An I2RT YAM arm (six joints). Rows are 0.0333 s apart.
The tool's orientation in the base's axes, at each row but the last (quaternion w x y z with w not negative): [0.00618 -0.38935 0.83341 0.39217]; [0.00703 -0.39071 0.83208 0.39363]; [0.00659 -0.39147 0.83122 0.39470]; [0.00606 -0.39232 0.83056 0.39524]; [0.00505 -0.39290 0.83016 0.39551]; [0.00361 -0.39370 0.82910 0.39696]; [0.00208 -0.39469 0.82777 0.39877]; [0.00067 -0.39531 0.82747 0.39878]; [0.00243 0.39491 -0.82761 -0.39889]
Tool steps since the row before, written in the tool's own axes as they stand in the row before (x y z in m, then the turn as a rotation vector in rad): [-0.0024 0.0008 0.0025 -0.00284 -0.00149 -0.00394]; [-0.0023 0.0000 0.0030 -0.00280 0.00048 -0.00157]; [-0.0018 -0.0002 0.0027 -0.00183 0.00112 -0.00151]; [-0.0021 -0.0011 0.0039 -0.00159 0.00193 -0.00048]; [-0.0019 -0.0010 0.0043 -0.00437 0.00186 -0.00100]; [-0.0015 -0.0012 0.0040 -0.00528 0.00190 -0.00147]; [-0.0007 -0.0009 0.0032 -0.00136 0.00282 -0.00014]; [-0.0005 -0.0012 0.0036 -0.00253 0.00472 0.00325]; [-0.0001 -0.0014 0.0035 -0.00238 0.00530 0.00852]
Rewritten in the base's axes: [0.0004 0.0035 -0.0005 0.00412 -0.00135 0.00266]; [0.0007 0.0035 -0.0013 0.00209 0.00095 0.00229]; [0.0006 0.0029 -0.0014 0.00098 0.00061 0.00235]; [0.0010 0.0035 -0.0027 -0.00002 0.00144 0.00210]; [0.0007 0.0037 -0.0030 0.00210 0.00288 0.00330]; [0.0006 0.0032 -0.0030 0.00285 0.00317 0.00393]; [0.0001 0.0022 -0.0026 -0.00087 0.00184 0.00239]; [0.0000 0.0023 -0.0031 -0.00237 0.00554 0.00170]; [-0.0001 0.0019 -0.0033 -0.00453 0.00913 -0.00156]
